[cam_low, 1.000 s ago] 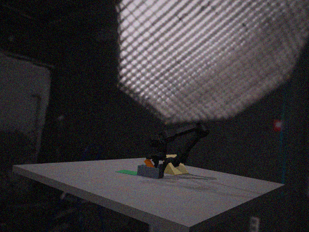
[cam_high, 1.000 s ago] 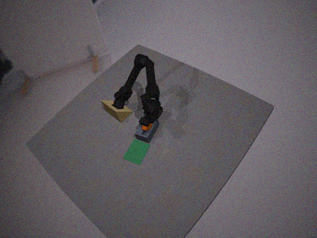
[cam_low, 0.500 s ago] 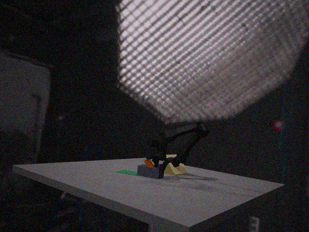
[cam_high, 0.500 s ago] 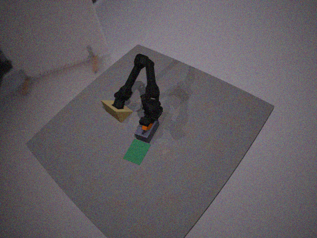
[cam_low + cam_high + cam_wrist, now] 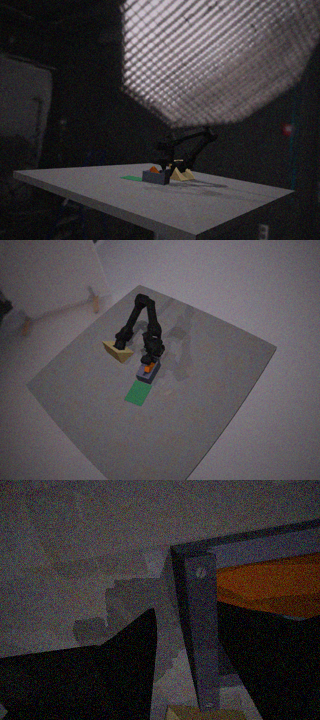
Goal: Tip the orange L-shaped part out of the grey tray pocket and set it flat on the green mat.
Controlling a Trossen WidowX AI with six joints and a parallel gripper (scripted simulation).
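The orange L-shaped part is 50 mm to the right of my gripper tip and 10 mm below it. The rest, counted from my gripper tip: green mat: 230 mm to the right, 70 mm below, 40 mm ahead.
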